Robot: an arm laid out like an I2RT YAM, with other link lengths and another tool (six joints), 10 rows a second.
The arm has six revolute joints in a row. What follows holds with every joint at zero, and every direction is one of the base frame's. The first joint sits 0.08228 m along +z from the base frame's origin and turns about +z. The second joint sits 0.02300 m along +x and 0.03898 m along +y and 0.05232 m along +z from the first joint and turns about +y. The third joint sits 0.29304 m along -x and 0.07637 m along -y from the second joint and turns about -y. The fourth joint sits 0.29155 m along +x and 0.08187 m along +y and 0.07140 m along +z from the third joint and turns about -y. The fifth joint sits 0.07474 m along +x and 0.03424 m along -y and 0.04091 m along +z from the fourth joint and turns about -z. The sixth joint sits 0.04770 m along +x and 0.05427 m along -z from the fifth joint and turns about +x. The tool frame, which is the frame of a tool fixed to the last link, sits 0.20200 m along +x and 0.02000 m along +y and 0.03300 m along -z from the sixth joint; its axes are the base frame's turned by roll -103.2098, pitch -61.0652 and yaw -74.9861 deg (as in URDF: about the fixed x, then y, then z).
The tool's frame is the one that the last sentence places.
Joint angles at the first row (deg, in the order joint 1, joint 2, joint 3, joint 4, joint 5, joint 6):
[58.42, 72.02, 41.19, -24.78, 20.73, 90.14]
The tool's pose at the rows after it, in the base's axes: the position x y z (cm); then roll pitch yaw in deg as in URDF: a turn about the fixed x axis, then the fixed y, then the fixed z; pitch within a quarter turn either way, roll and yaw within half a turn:
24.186 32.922 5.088 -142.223 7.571 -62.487
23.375 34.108 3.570 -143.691 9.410 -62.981
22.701 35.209 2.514 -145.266 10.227 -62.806
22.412 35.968 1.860 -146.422 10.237 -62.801
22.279 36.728 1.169 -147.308 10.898 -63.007
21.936 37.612 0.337 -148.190 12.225 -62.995
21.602 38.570 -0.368 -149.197 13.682 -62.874
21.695 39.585 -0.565 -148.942 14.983 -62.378
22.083 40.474 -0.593 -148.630 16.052 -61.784
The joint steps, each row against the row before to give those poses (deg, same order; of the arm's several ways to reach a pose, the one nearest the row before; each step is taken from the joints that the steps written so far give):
[1.82, 2.53, 0.12, 0.23, -0.48, 3.62]
[1.22, 3.01, -0.19, 2.11, -1.20, 2.65]
[0.97, 2.95, 0.98, 0.74, -1.07, 1.32]
[0.65, 2.45, 1.40, -0.09, -0.37, 0.75]
[0.20, 2.19, 0.86, 0.80, -0.81, 0.74]
[0.16, 2.03, 0.29, 1.62, -1.40, 0.76]
[0.02, 2.02, 0.60, 1.35, -1.71, 0.54]
[-0.12, 1.39, 0.43, 1.94, -1.06, -0.05]
[-0.60, 1.28, 0.73, 1.54, -1.15, -0.63]

